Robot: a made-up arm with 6 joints.
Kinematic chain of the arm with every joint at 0, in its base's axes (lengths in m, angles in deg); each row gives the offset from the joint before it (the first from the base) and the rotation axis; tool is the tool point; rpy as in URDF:
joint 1: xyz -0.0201 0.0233 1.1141 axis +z
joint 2: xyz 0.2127 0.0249 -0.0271 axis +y
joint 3: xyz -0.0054 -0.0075 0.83 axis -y
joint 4: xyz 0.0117 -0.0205 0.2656 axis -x
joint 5: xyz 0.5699 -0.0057 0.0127 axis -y
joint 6: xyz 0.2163 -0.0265 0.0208 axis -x
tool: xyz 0.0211 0.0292 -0.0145 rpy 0 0 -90
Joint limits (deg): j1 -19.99..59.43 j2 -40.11..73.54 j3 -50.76..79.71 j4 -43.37..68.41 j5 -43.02..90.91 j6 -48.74..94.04
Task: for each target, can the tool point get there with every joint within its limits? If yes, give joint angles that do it. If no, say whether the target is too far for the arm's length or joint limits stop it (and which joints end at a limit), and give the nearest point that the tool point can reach.
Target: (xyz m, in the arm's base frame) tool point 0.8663 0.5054 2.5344
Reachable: yes | joints 21.30 34.62 69.14 41.35 63.57 43.33
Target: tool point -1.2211 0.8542 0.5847
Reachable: no: joint limits stop it (at a limit: joint 1, joint 2, joint 3, joint 5, joint 6) | nearest point -0.9690 0.4417 1.9399 | short by 1.439 m
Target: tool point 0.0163 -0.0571 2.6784
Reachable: yes | joints -6.27 -21.06 23.67 -15.10 68.79 27.18
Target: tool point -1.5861 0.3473 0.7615
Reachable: no: joint limits stop it (at a limit: joint 2, joint 3, joint 5, joint 6) | nearest point -1.0424 0.2348 1.9347 | short by 1.298 m
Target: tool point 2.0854 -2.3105 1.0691
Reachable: no: too far | nearest point 1.6215 -0.7660 1.2098 | short by 1.619 m
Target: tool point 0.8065 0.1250 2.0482
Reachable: yes | joints -0.94 -15.09 -33.02 41.14 46.70 9.72
